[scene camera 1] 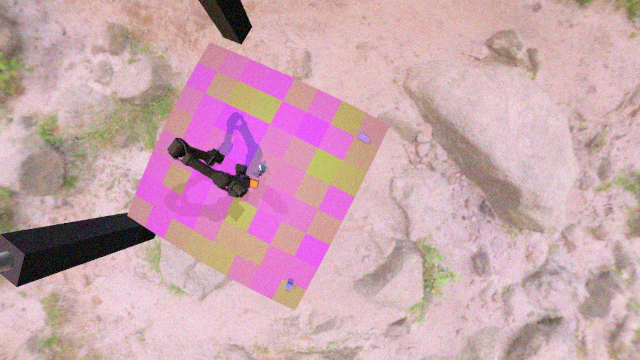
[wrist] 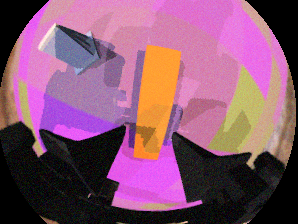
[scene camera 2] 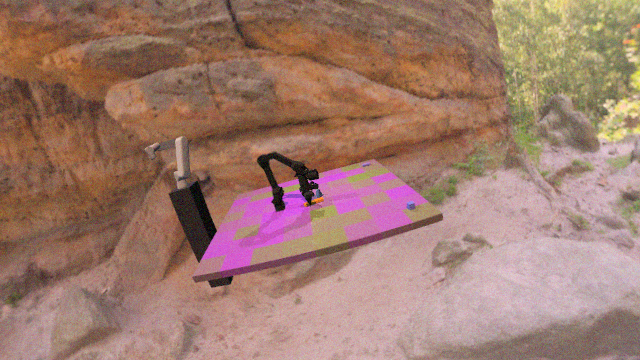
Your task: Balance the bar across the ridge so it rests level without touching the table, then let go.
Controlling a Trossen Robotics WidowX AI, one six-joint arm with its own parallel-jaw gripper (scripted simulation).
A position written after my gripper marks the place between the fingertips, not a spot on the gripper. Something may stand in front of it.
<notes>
My gripper [wrist: 149, 132] is open and holds nothing. Also in view: an orange bar [wrist: 159, 80].
</notes>
